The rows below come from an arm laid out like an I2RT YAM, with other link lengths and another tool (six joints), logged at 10 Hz.
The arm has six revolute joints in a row. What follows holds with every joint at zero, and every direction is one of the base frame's.
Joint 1 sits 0.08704 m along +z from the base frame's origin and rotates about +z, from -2.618 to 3.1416 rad.
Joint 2 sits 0.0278 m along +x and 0.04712 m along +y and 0.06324 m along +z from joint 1 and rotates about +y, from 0 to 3.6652 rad.
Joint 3 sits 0.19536 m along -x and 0.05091 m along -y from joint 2 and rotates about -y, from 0 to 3.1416 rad.
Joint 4 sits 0.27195 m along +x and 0.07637 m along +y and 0.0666 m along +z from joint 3 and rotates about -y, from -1.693 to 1.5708 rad.
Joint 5 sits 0.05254 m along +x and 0.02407 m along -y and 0.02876 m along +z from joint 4 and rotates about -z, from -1.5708 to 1.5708 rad.
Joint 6 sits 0.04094 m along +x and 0.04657 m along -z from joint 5 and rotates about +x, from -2.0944 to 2.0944 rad.
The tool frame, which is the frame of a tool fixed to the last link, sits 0.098 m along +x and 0.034 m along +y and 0.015 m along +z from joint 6; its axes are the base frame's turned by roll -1.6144, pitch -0.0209 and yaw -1.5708 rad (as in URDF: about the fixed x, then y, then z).
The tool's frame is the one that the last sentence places.
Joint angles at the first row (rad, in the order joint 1, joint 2, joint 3, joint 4, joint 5, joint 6):
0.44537 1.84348 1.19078 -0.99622 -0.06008 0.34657
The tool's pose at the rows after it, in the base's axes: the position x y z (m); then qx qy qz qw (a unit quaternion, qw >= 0):
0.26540, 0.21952, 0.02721, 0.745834, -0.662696, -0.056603, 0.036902
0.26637, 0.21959, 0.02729, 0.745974, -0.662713, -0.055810, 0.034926
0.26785, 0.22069, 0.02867, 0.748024, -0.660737, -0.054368, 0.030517
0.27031, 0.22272, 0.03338, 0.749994, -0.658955, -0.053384, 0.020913
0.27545, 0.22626, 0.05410, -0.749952, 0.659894, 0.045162, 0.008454
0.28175, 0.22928, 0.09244, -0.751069, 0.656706, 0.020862, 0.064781
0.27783, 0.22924, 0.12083, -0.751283, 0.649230, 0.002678, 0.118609
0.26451, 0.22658, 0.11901, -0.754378, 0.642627, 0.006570, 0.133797
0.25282, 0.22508, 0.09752, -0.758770, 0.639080, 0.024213, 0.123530
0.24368, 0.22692, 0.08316, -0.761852, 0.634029, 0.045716, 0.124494
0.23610, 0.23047, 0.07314, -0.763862, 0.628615, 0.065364, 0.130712
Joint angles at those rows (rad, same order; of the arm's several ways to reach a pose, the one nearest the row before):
0.44500 1.87629 1.19419 -0.95959 -0.06161 0.34658
0.44386 1.87628 1.19457 -0.95578 -0.06161 0.34544
0.44423 1.87436 1.19763 -0.95160 -0.06237 0.34047
0.44384 1.86332 1.20184 -0.94854 -0.06809 0.33550
0.44385 1.79809 1.20147 -0.95274 -0.07610 0.33970
0.44385 1.66495 1.18542 -0.94700 -0.07610 0.33895
0.44422 1.51807 1.11980 -0.91458 -0.08641 0.33435
0.44498 1.43223 1.02521 -0.88103 -0.10739 0.32558
0.44498 1.43031 0.94813 -0.83944 -0.13295 0.31604
0.44459 1.43225 0.89246 -0.79786 -0.17453 0.30841
0.44766 1.43417 0.84896 -0.75664 -0.21611 0.30576

